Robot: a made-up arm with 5 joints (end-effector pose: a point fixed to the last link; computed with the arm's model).
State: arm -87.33 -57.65 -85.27 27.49 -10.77
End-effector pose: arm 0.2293 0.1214 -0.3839 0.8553 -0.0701 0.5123 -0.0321
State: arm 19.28 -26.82 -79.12 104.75 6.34
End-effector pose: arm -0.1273 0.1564 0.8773 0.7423 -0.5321 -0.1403 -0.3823
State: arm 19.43 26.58 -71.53 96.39 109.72
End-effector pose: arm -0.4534 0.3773 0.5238 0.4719 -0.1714 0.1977 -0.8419
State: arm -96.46 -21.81 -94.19 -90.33 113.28
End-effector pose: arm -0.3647 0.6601 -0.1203 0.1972 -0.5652 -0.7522 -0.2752
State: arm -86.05 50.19 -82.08 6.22 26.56
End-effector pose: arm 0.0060 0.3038 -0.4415 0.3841 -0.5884 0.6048 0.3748
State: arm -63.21 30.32 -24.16 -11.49 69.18
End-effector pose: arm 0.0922 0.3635 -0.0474 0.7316 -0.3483 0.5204 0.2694
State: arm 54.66 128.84 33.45 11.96 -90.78
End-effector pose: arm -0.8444 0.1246 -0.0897 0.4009 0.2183 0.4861 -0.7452
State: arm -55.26 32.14 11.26 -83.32 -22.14
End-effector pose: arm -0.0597 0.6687 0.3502 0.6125 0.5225 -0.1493 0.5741
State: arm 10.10 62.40 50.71 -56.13 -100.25
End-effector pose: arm -0.5104 -0.0149 0.3135 0.2857 -0.5098 0.5591 -0.5881
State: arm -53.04 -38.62 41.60 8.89 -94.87
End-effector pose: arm -0.7199 0.4370 0.2898 0.0443 -0.2717 -0.9431 -0.1864
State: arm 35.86 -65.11 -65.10 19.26 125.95
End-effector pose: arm -0.1901 0.2101 0.1651 0.7633 0.2470 0.4827 0.3513
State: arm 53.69 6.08 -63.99 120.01 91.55
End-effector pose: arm -0.7494 0.3140 0.3543 0.4555 0.1369 0.0786 -0.8761
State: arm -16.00 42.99 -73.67 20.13 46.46
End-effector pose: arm 0.2724 0.3221 0.2757 0.7410 -0.6088 0.2759 -0.0643
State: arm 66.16 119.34 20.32 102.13 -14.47
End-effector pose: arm -0.5607 0.4110 -0.3576 0.4855 0.5008 0.6516 0.2982
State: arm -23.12 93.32 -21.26 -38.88 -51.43
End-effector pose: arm -0.1593 0.7051 0.2605 0.5882 -0.0232 -0.2850 0.7565
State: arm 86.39 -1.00 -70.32 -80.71 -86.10
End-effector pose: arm -0.4304 0.0238 0.5465 0.1510 -0.5954 0.7706 -0.1698
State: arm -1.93 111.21 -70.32 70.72 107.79
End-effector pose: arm -0.2330 0.5646 0.2887 0.1733 -0.6380 -0.1835 -0.7274
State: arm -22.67 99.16 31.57 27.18 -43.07
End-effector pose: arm -0.6513 0.2412 0.5342 0.1301 -0.0715 -0.7542 0.6396
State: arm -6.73 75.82 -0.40 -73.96 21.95
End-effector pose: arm -0.1762 0.6694 0.0534 0.6321 -0.2127 0.0340 0.7444
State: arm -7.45 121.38 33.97 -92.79 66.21
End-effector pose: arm -0.3623 0.1371 -0.1235 0.0824 -0.5855 0.4062 0.6967
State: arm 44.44 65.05 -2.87 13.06 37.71
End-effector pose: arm -0.5011 0.3483 0.4588 0.6082 -0.4494 -0.6401 -0.1356
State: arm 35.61 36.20 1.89 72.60 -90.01
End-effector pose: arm -0.6758 0.5945 -0.0714 0.3469 0.5868 0.7191 0.1350
